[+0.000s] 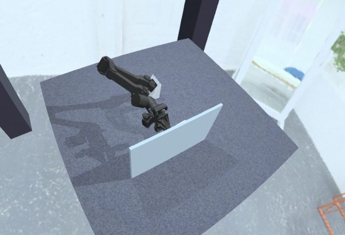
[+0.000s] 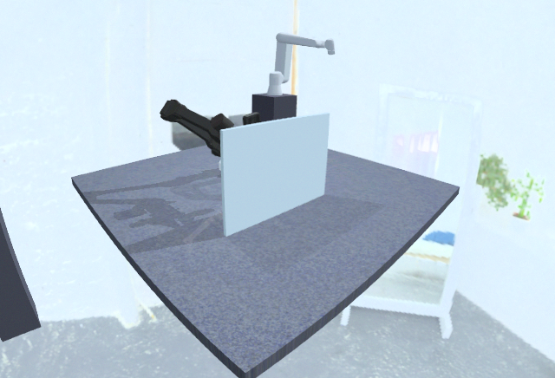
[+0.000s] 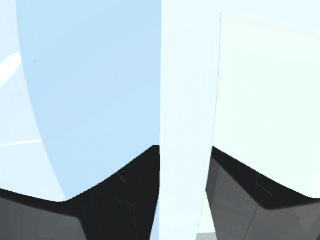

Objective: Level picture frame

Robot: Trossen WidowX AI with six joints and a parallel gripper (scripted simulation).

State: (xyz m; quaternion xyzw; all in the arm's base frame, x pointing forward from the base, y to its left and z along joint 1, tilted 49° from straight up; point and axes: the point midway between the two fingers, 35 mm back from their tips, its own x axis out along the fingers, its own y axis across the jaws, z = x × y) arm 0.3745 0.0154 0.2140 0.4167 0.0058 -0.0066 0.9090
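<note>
The picture frame lies 10 mm ahead of my gripper tip, 10 mm to the left of it and 50 mm below it. The rest, counted from my gripper tip: wall panel (20 mm ahead, 20 mm to the left, 70 mm below).
</note>
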